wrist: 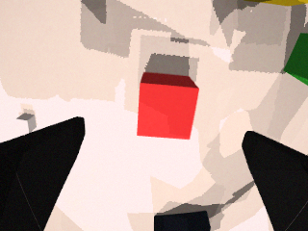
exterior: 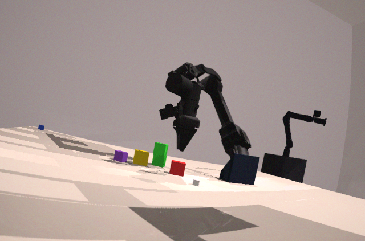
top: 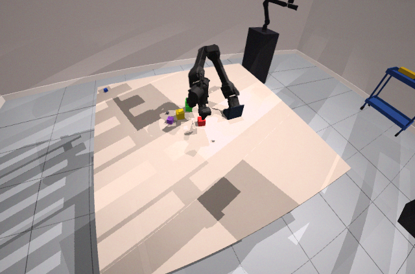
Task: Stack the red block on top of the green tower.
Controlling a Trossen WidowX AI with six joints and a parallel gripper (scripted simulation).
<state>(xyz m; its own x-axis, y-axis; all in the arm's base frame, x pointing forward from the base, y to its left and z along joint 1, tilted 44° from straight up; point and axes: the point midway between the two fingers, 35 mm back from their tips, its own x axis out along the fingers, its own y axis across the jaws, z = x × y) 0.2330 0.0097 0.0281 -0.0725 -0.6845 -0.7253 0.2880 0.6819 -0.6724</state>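
The red block lies 6 cm below my gripper tip. From my gripper tip the other things lie so: yellow block (9 cm ahead, 11 cm to the right, 5 cm below); then small blue cube (49 cm ahead, 62 cm to the right, 7 cm below); then purple block (16 cm ahead, 9 cm to the right, 6 cm below).
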